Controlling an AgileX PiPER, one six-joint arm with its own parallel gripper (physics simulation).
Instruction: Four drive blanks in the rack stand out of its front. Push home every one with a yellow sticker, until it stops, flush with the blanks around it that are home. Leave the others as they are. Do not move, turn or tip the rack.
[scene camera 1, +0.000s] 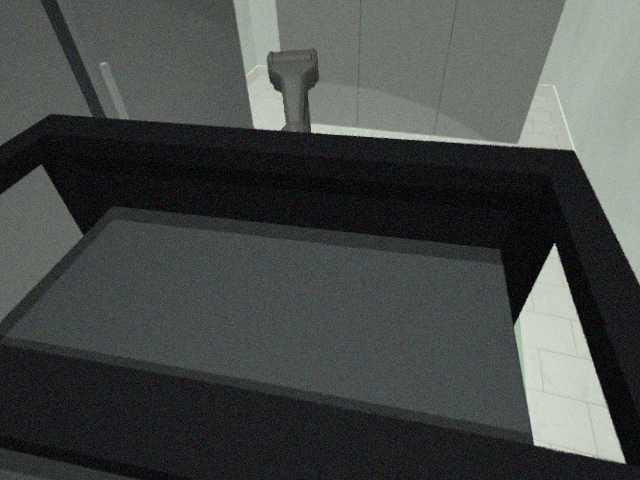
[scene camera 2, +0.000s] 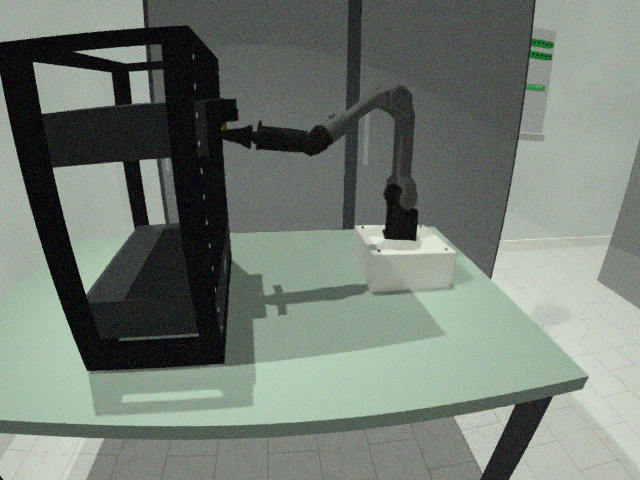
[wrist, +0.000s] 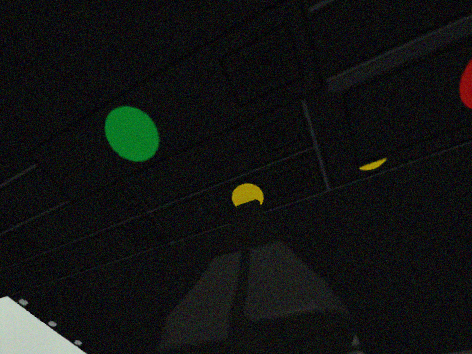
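Note:
The black rack (scene camera 1: 330, 147) (scene camera 2: 181, 170) stands upright. In the wrist view a blank with a yellow sticker (wrist: 247, 192) is right at my fingertips, which cover the sticker's lower edge. A second yellow sticker (wrist: 373, 164) shows as a sliver to the right, mostly hidden, below a blank with a red sticker (wrist: 466, 87). A green sticker (wrist: 131, 133) is at the upper left. In scene camera 2 a dark blank (scene camera 2: 227, 109) stands out above my gripper (scene camera 2: 223, 135) (wrist: 248, 207). The gripper is shut and empty, its tips at the rack's front. The dark picture hides how deep the yellow blanks sit.
The rack stands on the green table (scene camera 2: 330, 382), with a dark unit (scene camera 2: 108, 134) high inside it and another (scene camera 2: 144, 289) at the bottom. The arm's white base box (scene camera 2: 408, 271) stands at the right. Grey panels (scene camera 2: 289, 103) stand behind the table.

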